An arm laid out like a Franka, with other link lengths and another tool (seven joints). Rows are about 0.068 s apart.
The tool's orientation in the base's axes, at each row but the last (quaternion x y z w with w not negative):
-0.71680 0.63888 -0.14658 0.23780
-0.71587 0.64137 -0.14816 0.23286
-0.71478 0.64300 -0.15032 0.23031
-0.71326 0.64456 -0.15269 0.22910
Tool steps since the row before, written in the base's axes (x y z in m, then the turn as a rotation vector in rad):
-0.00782 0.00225 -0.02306 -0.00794 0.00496 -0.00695
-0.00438 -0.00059 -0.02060 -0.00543 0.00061 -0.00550
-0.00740 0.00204 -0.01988 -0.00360 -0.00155 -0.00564
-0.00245 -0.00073 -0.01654 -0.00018 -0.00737 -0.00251
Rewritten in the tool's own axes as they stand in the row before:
-0.00116 0.01864 0.01579 -0.00535 0.01004 0.00255
0.00178 0.01454 0.01514 -0.00085 0.00745 0.00198
-0.00135 0.01654 0.01337 0.00153 0.00611 0.00274
0.00170 0.01079 0.01268 0.00746 0.00194 0.00108

